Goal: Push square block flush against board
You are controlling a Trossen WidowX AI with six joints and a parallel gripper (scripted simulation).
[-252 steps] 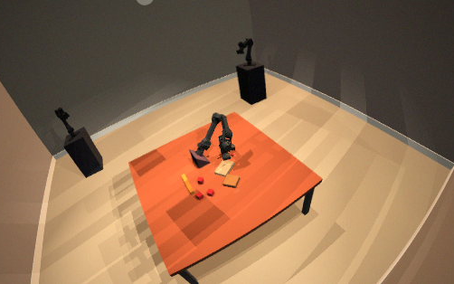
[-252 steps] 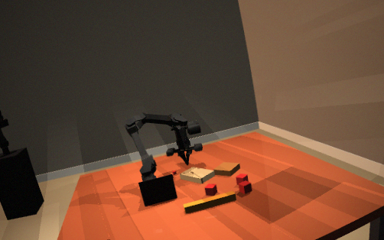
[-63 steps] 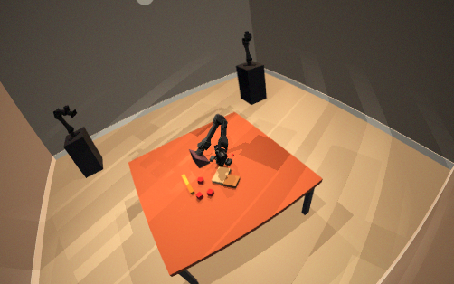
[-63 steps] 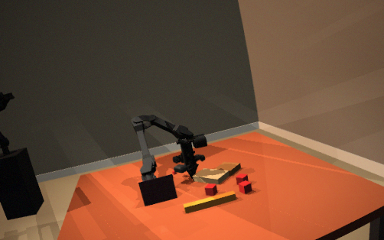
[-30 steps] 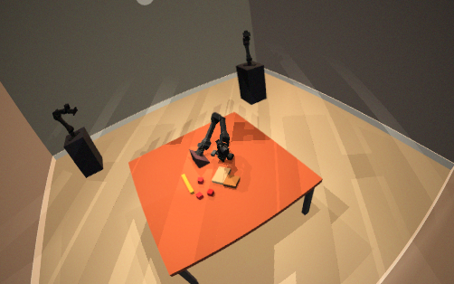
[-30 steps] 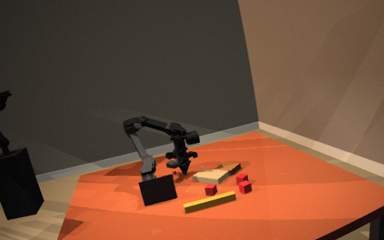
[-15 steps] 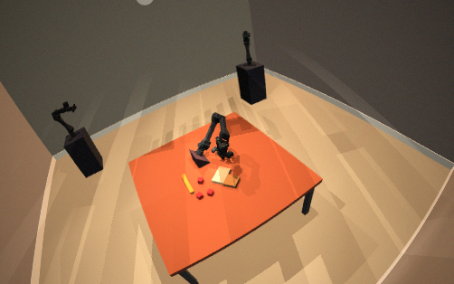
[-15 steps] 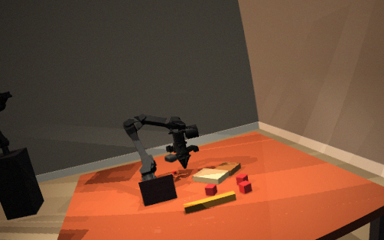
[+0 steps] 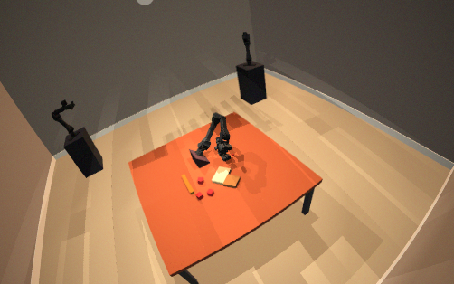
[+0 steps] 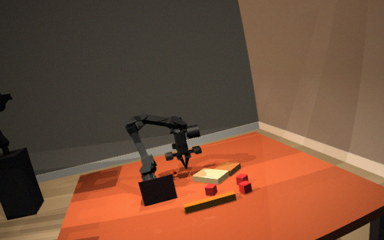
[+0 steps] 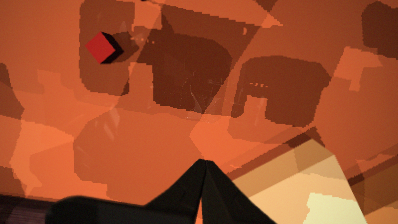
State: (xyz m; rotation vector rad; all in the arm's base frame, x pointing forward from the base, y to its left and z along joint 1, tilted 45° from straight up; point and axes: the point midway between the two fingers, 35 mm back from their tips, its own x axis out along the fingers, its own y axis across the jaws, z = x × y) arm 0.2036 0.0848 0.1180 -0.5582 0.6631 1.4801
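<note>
Now: the pale board 100 mm ahead of my gripper tip, 90 mm to the right of it and 40 mm below it. Also, from my gripper tip: brown square block: 210 mm ahead, 50 mm to the right, 40 mm below; yellow bar: 20 mm ahead, 360 mm to the right, 40 mm below.
</note>
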